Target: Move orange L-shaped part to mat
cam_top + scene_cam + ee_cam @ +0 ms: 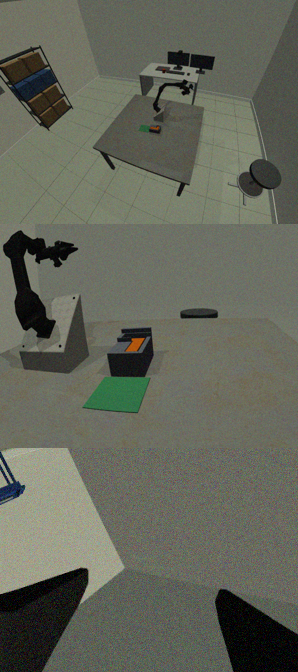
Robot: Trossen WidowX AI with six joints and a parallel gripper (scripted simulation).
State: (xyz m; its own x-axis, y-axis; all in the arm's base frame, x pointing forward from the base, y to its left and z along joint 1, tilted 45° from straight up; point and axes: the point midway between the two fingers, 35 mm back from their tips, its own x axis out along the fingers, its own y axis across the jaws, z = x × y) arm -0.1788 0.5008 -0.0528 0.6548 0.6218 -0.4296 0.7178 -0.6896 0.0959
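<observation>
The orange L-shaped part lies 410 mm ahead of my gripper tip, 360 mm to the right of it and 410 mm below it. Round my gripper tip: green mat: 430 mm ahead, 530 mm to the right, 470 mm below.
</observation>
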